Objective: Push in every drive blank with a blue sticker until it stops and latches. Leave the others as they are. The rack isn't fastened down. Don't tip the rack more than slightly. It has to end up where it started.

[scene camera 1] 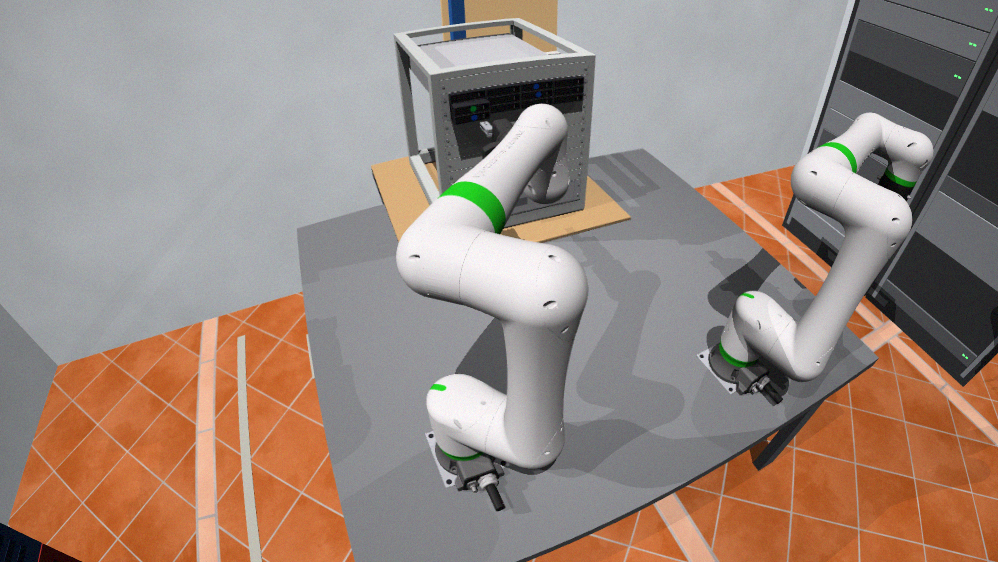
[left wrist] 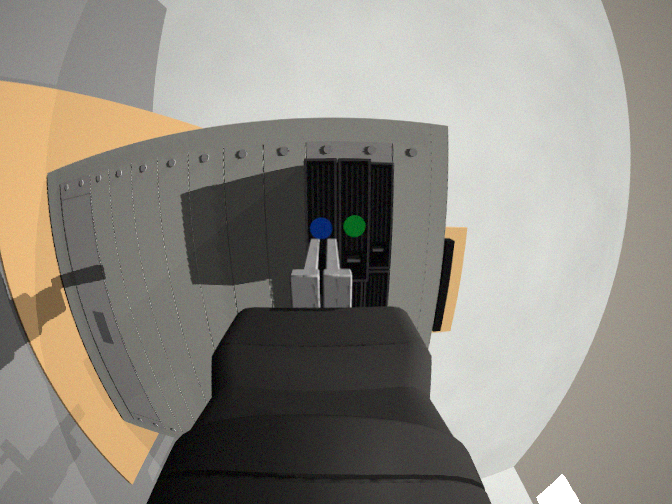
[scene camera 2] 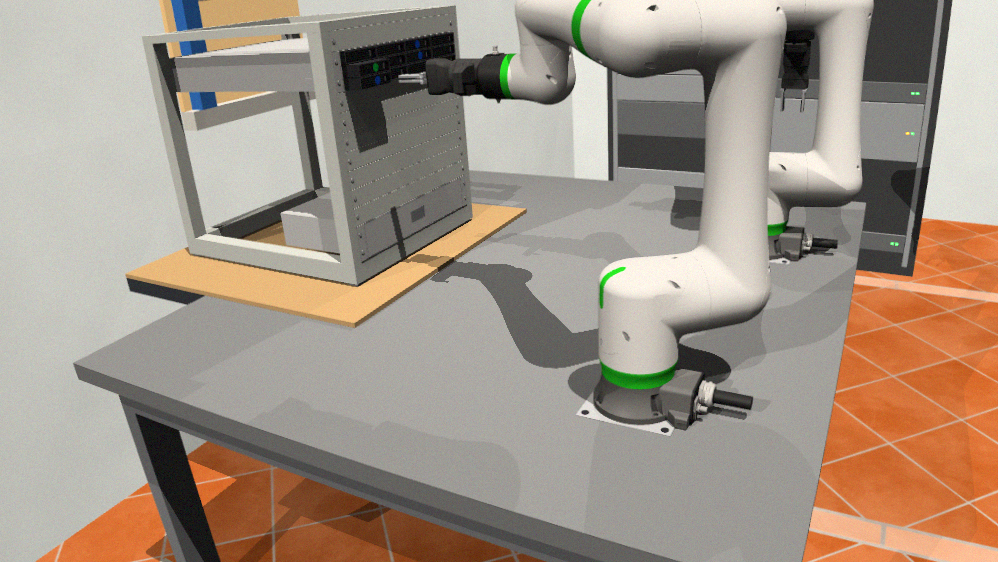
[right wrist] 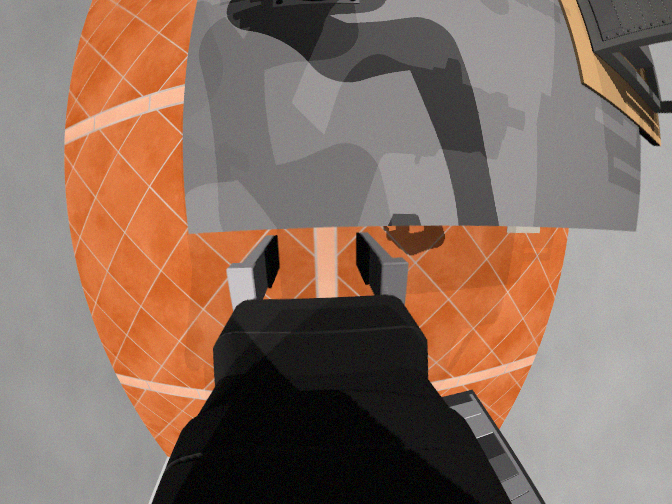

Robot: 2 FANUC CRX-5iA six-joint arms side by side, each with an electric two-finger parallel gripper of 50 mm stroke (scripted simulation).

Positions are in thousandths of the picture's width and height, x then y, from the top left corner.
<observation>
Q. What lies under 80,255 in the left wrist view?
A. A wooden board.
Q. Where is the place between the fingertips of my right gripper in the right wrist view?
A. At 472,497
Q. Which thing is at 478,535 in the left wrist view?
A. My left gripper.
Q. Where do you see a grey rack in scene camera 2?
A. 398,291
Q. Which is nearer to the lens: the green-stickered blank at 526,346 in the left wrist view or the grey rack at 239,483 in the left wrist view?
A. The green-stickered blank.
</observation>
